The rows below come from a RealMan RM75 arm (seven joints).
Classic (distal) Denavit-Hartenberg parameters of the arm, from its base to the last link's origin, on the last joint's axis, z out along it. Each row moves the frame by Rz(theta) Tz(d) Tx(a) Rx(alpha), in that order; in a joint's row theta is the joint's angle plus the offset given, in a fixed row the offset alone. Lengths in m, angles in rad.
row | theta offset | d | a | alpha
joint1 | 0 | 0.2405 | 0 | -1.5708
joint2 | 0 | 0 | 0 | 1.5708
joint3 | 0 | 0.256 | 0 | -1.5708
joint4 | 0 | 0 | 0 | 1.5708
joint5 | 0 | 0.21 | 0 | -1.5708
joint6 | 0 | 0 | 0 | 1.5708
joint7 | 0 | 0.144 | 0 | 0
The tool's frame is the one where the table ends.
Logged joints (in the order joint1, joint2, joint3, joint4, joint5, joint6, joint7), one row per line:
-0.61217 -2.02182 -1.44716 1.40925 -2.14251 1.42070 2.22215
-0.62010 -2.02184 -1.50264 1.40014 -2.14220 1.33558 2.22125
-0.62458 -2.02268 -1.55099 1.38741 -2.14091 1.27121 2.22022
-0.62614 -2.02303 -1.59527 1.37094 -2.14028 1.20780 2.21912
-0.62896 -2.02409 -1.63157 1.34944 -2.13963 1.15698 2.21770
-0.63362 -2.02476 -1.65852 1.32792 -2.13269 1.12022 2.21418
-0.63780 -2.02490 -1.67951 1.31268 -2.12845 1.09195 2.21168
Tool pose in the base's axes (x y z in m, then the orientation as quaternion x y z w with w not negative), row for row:
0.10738 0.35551 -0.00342 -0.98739 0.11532 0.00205 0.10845
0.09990 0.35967 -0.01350 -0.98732 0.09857 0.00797 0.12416
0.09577 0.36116 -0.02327 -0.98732 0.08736 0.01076 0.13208
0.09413 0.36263 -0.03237 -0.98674 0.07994 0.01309 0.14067
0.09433 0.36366 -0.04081 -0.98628 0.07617 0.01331 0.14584
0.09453 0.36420 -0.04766 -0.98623 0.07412 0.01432 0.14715
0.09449 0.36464 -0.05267 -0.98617 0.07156 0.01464 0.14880
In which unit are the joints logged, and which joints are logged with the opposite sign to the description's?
The joints are logged in radians. Opposite sign: joint1, joint2, joint4, joint6.
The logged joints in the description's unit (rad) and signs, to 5 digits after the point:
0.61217 2.02182 -1.44716 -1.40925 -2.14251 -1.42070 2.22215
0.62010 2.02184 -1.50264 -1.40014 -2.14220 -1.33558 2.22125
0.62458 2.02268 -1.55099 -1.38741 -2.14091 -1.27121 2.22022
0.62614 2.02303 -1.59527 -1.37094 -2.14028 -1.20780 2.21912
0.62896 2.02409 -1.63157 -1.34944 -2.13963 -1.15698 2.21770
0.63362 2.02476 -1.65852 -1.32792 -2.13269 -1.12022 2.21418
0.63780 2.02490 -1.67951 -1.31268 -2.12845 -1.09195 2.21168

